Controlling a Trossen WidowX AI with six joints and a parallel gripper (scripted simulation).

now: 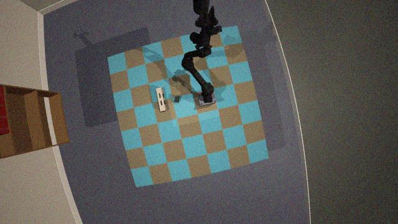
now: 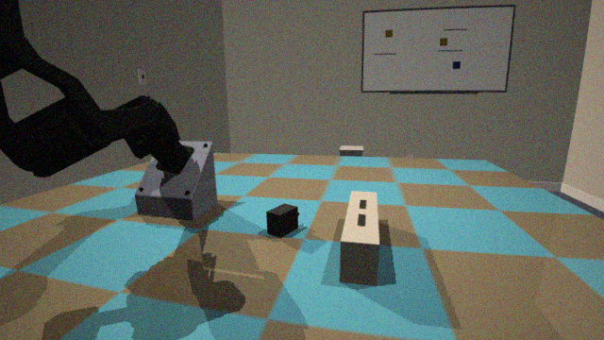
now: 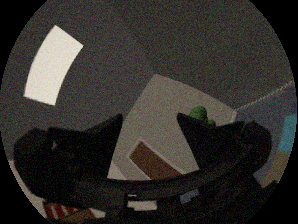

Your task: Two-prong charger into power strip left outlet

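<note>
Now: gripper tip 560 mm above the two-prong charger, 420 mm to the right of it and 290 mm short of it.
</note>
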